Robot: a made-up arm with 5 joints. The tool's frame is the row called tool.
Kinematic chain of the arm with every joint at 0, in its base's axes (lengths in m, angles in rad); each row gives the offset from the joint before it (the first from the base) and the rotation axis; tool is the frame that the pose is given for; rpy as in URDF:
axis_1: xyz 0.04 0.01 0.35 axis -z
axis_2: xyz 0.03 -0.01 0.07 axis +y
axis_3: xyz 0.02 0 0.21 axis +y
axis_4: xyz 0.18 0.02 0 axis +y
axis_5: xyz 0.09 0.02 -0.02 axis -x
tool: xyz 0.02 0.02 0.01 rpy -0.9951 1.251 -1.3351
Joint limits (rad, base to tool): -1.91..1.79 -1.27..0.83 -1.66..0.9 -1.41..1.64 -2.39..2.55
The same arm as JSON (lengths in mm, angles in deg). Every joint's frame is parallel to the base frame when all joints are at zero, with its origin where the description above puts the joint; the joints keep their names.
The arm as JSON. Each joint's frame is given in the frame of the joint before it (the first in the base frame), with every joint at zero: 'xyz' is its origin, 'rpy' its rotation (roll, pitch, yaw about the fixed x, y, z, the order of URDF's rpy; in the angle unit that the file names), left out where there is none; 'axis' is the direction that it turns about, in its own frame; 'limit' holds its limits. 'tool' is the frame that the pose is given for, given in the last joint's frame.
{"units": {"length": "mm", "angle": "deg"}, "joints": [{"name": "axis_1", "type": "revolute", "origin": {"xyz": [40.0, 10.0, 350.0]}, "axis": [0.0, 0.0, -1.0], "limit": {"lower": -109.43, "upper": 102.56}}, {"name": "axis_2", "type": "revolute", "origin": {"xyz": [30.0, -10.0, 70.0]}, "axis": [0.0, 1.0, 0.0], "limit": {"lower": -72.77, "upper": 47.56}}, {"name": "axis_3", "type": "revolute", "origin": {"xyz": [20.0, 0.0, 210.0]}, "axis": [0.0, 1.0, 0.0], "limit": {"lower": -95.11, "upper": 51.57}}, {"name": "axis_4", "type": "revolute", "origin": {"xyz": [180.0, 20.0, 0.0]}, "axis": [0.0, 1.0, 0.0], "limit": {"lower": -80.79, "upper": 93.97}}, {"name": "axis_5", "type": "revolute", "origin": {"xyz": [90.0, 20.0, -20.0]}, "axis": [-1.0, 0.0, 0.0], "limit": {"lower": -136.94, "upper": 146.1}}], "tool": {"origin": {"xyz": [20.0, 20.0, 10.0], "rpy": [-57.02, 71.68, -76.5]}}}
